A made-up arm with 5 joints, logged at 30 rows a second.
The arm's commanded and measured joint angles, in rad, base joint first. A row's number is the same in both.
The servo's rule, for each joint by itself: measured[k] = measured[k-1] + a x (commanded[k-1-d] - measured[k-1]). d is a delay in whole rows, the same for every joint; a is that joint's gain. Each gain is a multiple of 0.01, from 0.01 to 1. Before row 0 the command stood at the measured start. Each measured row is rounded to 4 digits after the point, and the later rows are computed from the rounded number. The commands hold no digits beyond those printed.
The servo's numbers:
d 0
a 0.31 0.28 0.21 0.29 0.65
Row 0, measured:
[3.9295 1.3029 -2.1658 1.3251 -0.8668]
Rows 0 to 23, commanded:
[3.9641 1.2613 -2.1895 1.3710 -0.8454]
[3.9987 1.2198 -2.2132 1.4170 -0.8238]
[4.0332 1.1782 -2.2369 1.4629 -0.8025]
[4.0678 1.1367 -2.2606 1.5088 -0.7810]
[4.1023 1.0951 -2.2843 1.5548 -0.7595]
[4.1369 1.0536 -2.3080 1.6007 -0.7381]
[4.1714 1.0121 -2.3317 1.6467 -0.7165]
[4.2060 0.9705 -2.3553 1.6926 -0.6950]
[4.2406 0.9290 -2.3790 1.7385 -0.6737]
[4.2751 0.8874 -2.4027 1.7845 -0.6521]
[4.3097 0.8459 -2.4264 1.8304 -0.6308]
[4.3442 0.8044 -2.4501 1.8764 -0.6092]
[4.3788 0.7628 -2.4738 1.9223 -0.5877]
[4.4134 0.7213 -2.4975 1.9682 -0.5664]
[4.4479 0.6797 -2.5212 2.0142 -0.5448]
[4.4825 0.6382 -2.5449 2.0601 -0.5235]
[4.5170 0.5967 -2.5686 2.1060 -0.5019]
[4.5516 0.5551 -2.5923 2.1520 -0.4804]
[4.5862 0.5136 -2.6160 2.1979 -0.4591]
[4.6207 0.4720 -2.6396 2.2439 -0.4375]
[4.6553 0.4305 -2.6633 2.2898 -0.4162]
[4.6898 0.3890 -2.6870 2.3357 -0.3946]
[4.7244 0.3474 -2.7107 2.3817 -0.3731]
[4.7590 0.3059 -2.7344 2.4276 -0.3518]
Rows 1 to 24, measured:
[3.9402 1.2913 -2.1708 1.3384 -0.8529]
[3.9583 1.2713 -2.1797 1.3612 -0.8340]
[3.9815 1.2452 -2.1917 1.3907 -0.8135]
[4.0083 1.2148 -2.2062 1.4249 -0.7924]
[4.0374 1.1813 -2.2226 1.4626 -0.7710]
[4.0682 1.1455 -2.2405 1.5026 -0.7496]
[4.1002 1.1081 -2.2597 1.5444 -0.7281]
[4.1330 1.0696 -2.2798 1.5874 -0.7066]
[4.1664 1.0302 -2.3006 1.6312 -0.6852]
[4.2001 0.9902 -2.3220 1.6757 -0.6637]
[4.2341 0.9498 -2.3439 1.7206 -0.6423]
[4.2682 0.9091 -2.3662 1.7658 -0.6208]
[4.3025 0.8681 -2.3888 1.8112 -0.5993]
[4.3369 0.8270 -2.4116 1.8567 -0.5779]
[4.3713 0.7858 -2.4346 1.9024 -0.5564]
[4.4058 0.7445 -2.4578 1.9481 -0.5350]
[4.4403 0.7031 -2.4811 1.9939 -0.5135]
[4.4748 0.6617 -2.5045 2.0397 -0.4920]
[4.5093 0.6202 -2.5279 2.0856 -0.4706]
[4.5438 0.5787 -2.5514 2.1315 -0.4491]
[4.5784 0.5372 -2.5749 2.1774 -0.4277]
[4.6129 0.4957 -2.5984 2.2233 -0.4062]
[4.6475 0.4542 -2.6220 2.2692 -0.3847]
[4.6821 0.4127 -2.6456 2.3151 -0.3633]

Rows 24 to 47, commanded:
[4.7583 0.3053 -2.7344 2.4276 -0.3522]
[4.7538 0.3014 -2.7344 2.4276 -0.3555]
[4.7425 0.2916 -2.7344 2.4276 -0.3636]
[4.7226 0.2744 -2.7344 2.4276 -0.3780]
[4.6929 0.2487 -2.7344 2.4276 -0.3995]
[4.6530 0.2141 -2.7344 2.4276 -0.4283]
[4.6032 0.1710 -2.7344 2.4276 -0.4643]
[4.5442 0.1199 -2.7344 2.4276 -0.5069]
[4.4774 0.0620 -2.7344 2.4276 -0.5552]
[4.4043 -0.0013 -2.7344 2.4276 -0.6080]
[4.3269 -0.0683 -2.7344 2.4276 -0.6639]
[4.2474 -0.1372 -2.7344 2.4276 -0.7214]
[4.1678 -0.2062 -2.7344 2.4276 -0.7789]
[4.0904 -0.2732 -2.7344 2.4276 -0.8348]
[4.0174 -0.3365 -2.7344 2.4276 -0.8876]
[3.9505 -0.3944 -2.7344 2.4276 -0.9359]
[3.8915 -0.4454 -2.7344 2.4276 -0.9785]
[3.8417 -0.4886 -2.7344 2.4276 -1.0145]
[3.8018 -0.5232 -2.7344 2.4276 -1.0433]
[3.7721 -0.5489 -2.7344 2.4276 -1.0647]
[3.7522 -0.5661 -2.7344 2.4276 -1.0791]
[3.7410 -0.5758 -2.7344 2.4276 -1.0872]
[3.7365 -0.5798 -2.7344 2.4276 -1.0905]
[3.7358 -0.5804 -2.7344 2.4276 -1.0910]
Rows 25 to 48, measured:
[4.7057 0.3826 -2.6642 2.3477 -0.3561]
[4.7206 0.3599 -2.6789 2.3709 -0.3557]
[4.7274 0.3408 -2.6906 2.3873 -0.3608]
[4.7259 0.3222 -2.6998 2.3990 -0.3720]
[4.7157 0.3016 -2.7071 2.4073 -0.3899]
[4.6963 0.2771 -2.7128 2.4132 -0.4149]
[4.6674 0.2474 -2.7173 2.4174 -0.4470]
[4.6292 0.2117 -2.7209 2.4204 -0.4859]
[4.5821 0.1698 -2.7237 2.4225 -0.5309]
[4.5270 0.1219 -2.7259 2.4240 -0.5810]
[4.4650 0.0686 -2.7277 2.4250 -0.6349]
[4.3975 0.0110 -2.7291 2.4258 -0.6911]
[4.3263 -0.0498 -2.7302 2.4263 -0.7482]
[4.2532 -0.1124 -2.7311 2.4267 -0.8045]
[4.1801 -0.1751 -2.7318 2.4270 -0.8585]
[4.1089 -0.2365 -2.7323 2.4272 -0.9088]
[4.0415 -0.2950 -2.7327 2.4273 -0.9541]
[3.9796 -0.3492 -2.7331 2.4274 -0.9934]
[3.9245 -0.3979 -2.7334 2.4275 -1.0258]
[3.8773 -0.4402 -2.7336 2.4275 -1.0511]
[3.8385 -0.4755 -2.7338 2.4275 -1.0693]
[3.8083 -0.5036 -2.7339 2.4275 -1.0809]
[3.7860 -0.5249 -2.7340 2.4275 -1.0871]
[3.7704 -0.5404 -2.7341 2.4275 -1.0896]

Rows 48 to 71, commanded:
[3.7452 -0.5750 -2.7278 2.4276 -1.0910]
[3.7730 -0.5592 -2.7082 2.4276 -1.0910]
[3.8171 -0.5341 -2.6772 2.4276 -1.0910]
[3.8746 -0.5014 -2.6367 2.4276 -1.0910]
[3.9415 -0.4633 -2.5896 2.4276 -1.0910]
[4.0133 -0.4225 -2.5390 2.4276 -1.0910]
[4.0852 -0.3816 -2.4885 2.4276 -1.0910]
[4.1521 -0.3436 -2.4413 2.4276 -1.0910]
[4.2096 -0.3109 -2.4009 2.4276 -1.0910]
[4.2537 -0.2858 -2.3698 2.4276 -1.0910]
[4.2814 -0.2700 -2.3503 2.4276 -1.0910]
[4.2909 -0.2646 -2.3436 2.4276 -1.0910]
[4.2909 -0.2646 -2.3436 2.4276 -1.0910]
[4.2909 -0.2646 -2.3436 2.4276 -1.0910]
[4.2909 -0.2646 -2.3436 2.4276 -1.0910]
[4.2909 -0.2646 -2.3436 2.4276 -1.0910]
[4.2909 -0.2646 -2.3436 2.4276 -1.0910]
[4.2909 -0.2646 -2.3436 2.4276 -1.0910]
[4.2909 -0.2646 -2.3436 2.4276 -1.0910]
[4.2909 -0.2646 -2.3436 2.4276 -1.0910]
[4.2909 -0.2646 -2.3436 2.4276 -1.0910]
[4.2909 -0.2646 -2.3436 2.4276 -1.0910]
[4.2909 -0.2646 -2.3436 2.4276 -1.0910]
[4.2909 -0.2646 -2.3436 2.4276 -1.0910]
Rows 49 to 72, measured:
[3.7626 -0.5501 -2.7328 2.4275 -1.0905]
[3.7658 -0.5526 -2.7276 2.4275 -1.0908]
[3.7817 -0.5474 -2.7170 2.4275 -1.0909]
[3.8105 -0.5345 -2.7001 2.4275 -1.0910]
[3.8511 -0.5146 -2.6769 2.4275 -1.0910]
[3.9014 -0.4888 -2.6479 2.4275 -1.0910]
[3.9584 -0.4588 -2.6144 2.4275 -1.0910]
[4.0184 -0.4265 -2.5780 2.4275 -1.0910]
[4.0777 -0.3941 -2.5408 2.4275 -1.0910]
[4.1323 -0.3638 -2.5049 2.4275 -1.0910]
[4.1785 -0.3375 -2.4724 2.4275 -1.0910]
[4.2133 -0.3171 -2.4454 2.4275 -1.0910]
[4.2374 -0.3024 -2.4240 2.4275 -1.0910]
[4.2540 -0.2918 -2.4071 2.4275 -1.0910]
[4.2654 -0.2842 -2.3938 2.4275 -1.0910]
[4.2733 -0.2787 -2.3833 2.4275 -1.0910]
[4.2788 -0.2748 -2.3750 2.4275 -1.0910]
[4.2826 -0.2719 -2.3684 2.4275 -1.0910]
[4.2852 -0.2699 -2.3632 2.4275 -1.0910]
[4.2870 -0.2684 -2.3591 2.4275 -1.0910]
[4.2882 -0.2673 -2.3558 2.4275 -1.0910]
[4.2890 -0.2665 -2.3532 2.4275 -1.0910]
[4.2896 -0.2660 -2.3512 2.4275 -1.0910]
[4.2900 -0.2656 -2.3496 2.4275 -1.0910]

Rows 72 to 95, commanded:
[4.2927 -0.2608 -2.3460 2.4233 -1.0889]
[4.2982 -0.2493 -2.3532 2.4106 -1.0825]
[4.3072 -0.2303 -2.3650 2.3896 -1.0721]
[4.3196 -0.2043 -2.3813 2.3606 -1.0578]
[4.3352 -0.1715 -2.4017 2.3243 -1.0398]
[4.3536 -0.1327 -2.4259 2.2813 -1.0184]
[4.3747 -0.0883 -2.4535 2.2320 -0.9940]
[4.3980 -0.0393 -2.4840 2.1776 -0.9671]
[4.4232 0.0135 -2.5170 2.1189 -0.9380]
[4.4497 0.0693 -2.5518 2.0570 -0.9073]
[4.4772 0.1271 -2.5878 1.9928 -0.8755]
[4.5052 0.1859 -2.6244 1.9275 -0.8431]
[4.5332 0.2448 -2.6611 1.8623 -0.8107]
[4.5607 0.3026 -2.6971 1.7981 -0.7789]
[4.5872 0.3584 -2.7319 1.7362 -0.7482]
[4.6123 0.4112 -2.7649 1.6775 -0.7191]
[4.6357 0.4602 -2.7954 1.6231 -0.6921]
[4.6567 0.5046 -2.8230 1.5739 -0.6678]
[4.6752 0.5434 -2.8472 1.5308 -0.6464]
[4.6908 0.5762 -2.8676 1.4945 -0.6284]
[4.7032 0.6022 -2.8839 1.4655 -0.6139]
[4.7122 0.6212 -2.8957 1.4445 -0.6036]
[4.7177 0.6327 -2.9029 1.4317 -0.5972]
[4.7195 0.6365 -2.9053 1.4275 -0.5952]
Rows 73 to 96, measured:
[4.2908 -0.2643 -2.3488 2.4263 -1.0896]
[4.2931 -0.2601 -2.3497 2.4217 -1.0850]
[4.2975 -0.2518 -2.3529 2.4124 -1.0766]
[4.3044 -0.2385 -2.3589 2.3974 -1.0644]
[4.3139 -0.2197 -2.3679 2.3762 -1.0484]
[4.3262 -0.1953 -2.3801 2.3487 -1.0289]
[4.3412 -0.1653 -2.3955 2.3149 -1.0062]
[4.3588 -0.1300 -2.4141 2.2751 -0.9808]
[4.3788 -0.0898 -2.4357 2.2298 -0.9530]
[4.4008 -0.0453 -2.4601 2.1797 -0.9233]
[4.4245 0.0030 -2.4869 2.1255 -0.8922]
[4.4495 0.0542 -2.5158 2.0681 -0.8603]
[4.4754 0.1076 -2.5463 2.0084 -0.8281]
[4.5018 0.1622 -2.5780 1.9474 -0.7961]
[4.5283 0.2171 -2.6103 1.8862 -0.7650]
[4.5543 0.2714 -2.6428 1.8257 -0.7352]
[4.5795 0.3243 -2.6748 1.7669 -0.7072]
[4.6034 0.3748 -2.7059 1.7109 -0.6816]
[4.6257 0.4220 -2.7356 1.6587 -0.6587]
[4.6459 0.4652 -2.7633 1.6111 -0.6390]
[4.6637 0.5036 -2.7886 1.5689 -0.6227]
[4.6787 0.5365 -2.8111 1.5328 -0.6103]
[4.6908 0.5634 -2.8304 1.5035 -0.6018]
[4.6997 0.5839 -2.8461 1.4815 -0.5975]

